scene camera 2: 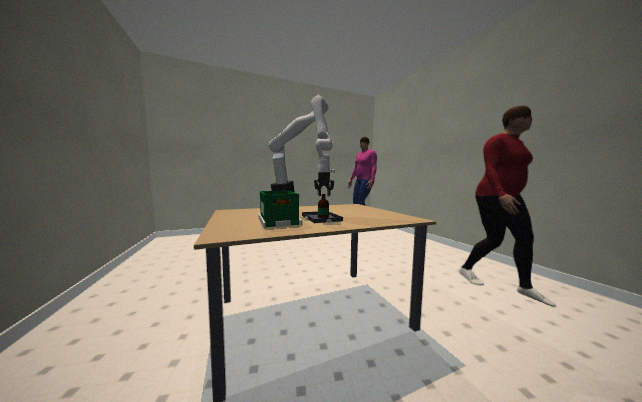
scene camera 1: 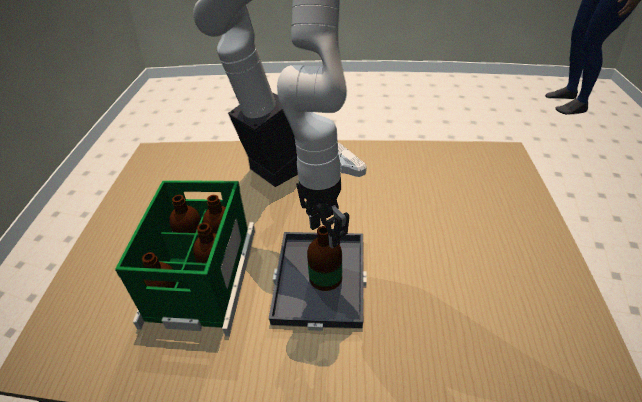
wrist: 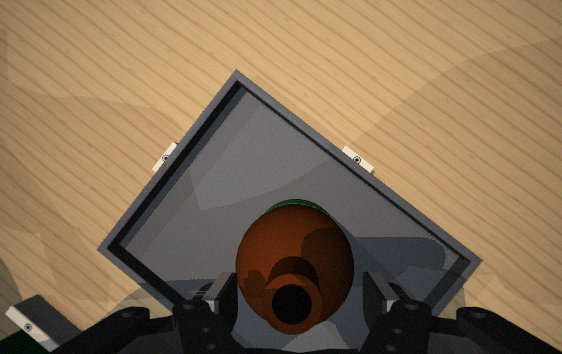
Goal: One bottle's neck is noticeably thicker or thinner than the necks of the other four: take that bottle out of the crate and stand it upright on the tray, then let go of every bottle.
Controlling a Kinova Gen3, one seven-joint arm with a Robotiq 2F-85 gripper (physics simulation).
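Places are measured from the arm's base along level axes (x left, y ahead, z down), in millimetres.
Pixels of known places: gripper, fingertip midpoint: (scene camera 2: 324, 196) (scene camera 1: 324, 236) (wrist: 299, 292); arm's base at its link origin: (scene camera 2: 282, 182) (scene camera 1: 259, 107).
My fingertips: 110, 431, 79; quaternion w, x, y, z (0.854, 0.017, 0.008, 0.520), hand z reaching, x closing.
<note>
For each thing: its top centre in the pictures, then the offset to it from my fingertips, as dx, dy, dz. Level surfaces: height alone.
- brown bottle with a green label, top centre: (wrist: 291, 304) (scene camera 1: 323, 230) (scene camera 2: 323, 194) -2, -3, -15
- dark grey tray at its top centre: (wrist: 283, 255) (scene camera 1: 319, 272) (scene camera 2: 321, 214) -14, -8, +120
- green crate at its top centre: (scene camera 1: 181, 221) (scene camera 2: 277, 192) -290, -65, -30
- table at its surface level: dz +145
A brown bottle with a green label (scene camera 1: 325, 257) (scene camera 2: 323, 206) (wrist: 295, 240) stands upright on the dark grey tray (scene camera 1: 316, 323) (scene camera 2: 338, 219) (wrist: 295, 117). My gripper (scene camera 1: 327, 230) (scene camera 2: 324, 193) (wrist: 299, 292) is open. Its fingers stand apart on either side of the bottle's neck, with a gap on each side in the wrist view. The green crate (scene camera 1: 175, 305) (scene camera 2: 279, 212) at the left holds more brown bottles: one at the back left (scene camera 1: 184, 217), one at the back right (scene camera 1: 214, 212), one at the right (scene camera 1: 204, 242) and one at the front left (scene camera 1: 152, 265). Their lower parts are hidden by the crate.
Pale brackets (scene camera 1: 240, 280) (scene camera 1: 181, 323) line the crate's foot, and small clips (wrist: 358, 159) sit at the tray's sides. The robot's black base (scene camera 1: 270, 145) stands behind the crate. A whitish object (scene camera 1: 352, 161) lies behind the arm. Two people (scene camera 2: 507, 200) (scene camera 2: 365, 167) stand beyond the table (scene camera 2: 380, 217).
</note>
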